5 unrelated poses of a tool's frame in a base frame.
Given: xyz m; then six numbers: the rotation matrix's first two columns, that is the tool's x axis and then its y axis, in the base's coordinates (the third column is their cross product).
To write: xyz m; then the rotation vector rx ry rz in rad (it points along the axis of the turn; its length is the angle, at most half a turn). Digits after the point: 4 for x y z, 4 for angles.
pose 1, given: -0.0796, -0.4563, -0.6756, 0.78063, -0.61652, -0.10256, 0.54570, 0.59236, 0.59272
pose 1, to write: -0.0796, -0.4563, -0.6756, 0.6479, -0.1178, -0.6775
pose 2, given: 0.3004, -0.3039, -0.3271, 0.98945, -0.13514, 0.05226, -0.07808, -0.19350, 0.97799
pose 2, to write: 0.3004, -0.3039, -0.3271, 1.7674, -0.1580, -0.0517
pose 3, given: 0.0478, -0.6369, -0.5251, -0.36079, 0.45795, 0.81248, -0.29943, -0.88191, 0.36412
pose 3, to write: 0.0478, -0.6369, -0.5251, 1.4197, 0.2112, 2.2589
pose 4, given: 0.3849, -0.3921, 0.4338, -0.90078, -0.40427, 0.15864, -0.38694, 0.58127, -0.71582
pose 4, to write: 0.3849, -0.3921, 0.4338, -0.6941, 2.7741, -1.2475
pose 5, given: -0.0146, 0.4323, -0.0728, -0.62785, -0.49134, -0.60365, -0.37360, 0.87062, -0.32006
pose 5, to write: -0.0146, 0.4323, -0.0728, -0.6211, 2.3183, -0.2122
